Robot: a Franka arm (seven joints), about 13 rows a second.
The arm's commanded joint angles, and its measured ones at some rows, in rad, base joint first. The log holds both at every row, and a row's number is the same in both.
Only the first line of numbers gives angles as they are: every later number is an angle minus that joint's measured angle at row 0.
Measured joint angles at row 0:
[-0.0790 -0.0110 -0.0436 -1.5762 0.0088 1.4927 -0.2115]
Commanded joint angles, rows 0 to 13:
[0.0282 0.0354 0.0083 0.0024 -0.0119 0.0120 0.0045]
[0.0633 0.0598 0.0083 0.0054 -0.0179 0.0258 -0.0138]
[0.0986 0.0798 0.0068 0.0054 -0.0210 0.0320 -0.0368]
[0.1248 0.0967 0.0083 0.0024 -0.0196 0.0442 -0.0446]
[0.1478 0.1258 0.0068 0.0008 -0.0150 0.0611 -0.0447]
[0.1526 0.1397 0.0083 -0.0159 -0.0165 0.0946 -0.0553]
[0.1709 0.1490 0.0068 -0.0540 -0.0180 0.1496 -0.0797]
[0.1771 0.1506 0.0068 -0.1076 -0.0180 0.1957 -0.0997]
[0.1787 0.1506 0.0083 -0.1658 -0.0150 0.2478 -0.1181]
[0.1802 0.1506 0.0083 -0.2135 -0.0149 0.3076 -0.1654]
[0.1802 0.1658 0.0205 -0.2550 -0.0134 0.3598 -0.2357]
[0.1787 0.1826 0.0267 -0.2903 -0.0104 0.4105 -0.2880]
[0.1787 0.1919 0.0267 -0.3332 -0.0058 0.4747 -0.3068]
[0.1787 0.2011 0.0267 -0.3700 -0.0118 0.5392 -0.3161]
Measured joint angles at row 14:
[0.1726 0.2021 0.0292 -0.3014 -0.0065 0.4475 -0.2725]
